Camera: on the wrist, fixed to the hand. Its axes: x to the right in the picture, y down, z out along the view.
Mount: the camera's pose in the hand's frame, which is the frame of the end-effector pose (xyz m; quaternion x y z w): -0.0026 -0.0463 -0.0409 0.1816 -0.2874 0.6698 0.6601
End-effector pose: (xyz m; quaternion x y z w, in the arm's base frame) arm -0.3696 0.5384 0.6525 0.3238 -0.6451 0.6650 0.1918
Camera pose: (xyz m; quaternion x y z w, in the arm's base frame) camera -0.3441 0.5834 0.6864 -0.0076 0.5771 -0.5915 0.5630
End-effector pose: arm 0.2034 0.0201 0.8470 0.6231 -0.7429 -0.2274 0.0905
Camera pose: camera 0.2620 0.0078 0.8625 0.1352 0.9750 0.1337 0.1146
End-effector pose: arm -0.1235 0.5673 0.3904 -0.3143 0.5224 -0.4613 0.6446
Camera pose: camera -0.1753 0.5554 0.4220 0.1269 0.2863 0.1227 0.9417
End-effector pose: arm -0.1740 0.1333 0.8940 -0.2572 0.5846 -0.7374 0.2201
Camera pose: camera -0.1991 0.1757 0.9313 0.0498 0.3610 -0.3716 0.8539
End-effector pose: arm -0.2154 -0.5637 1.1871 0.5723 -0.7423 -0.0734 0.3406
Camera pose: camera -0.1540 -0.5653 1.1939 0.0787 0.9846 -0.1500 0.0433
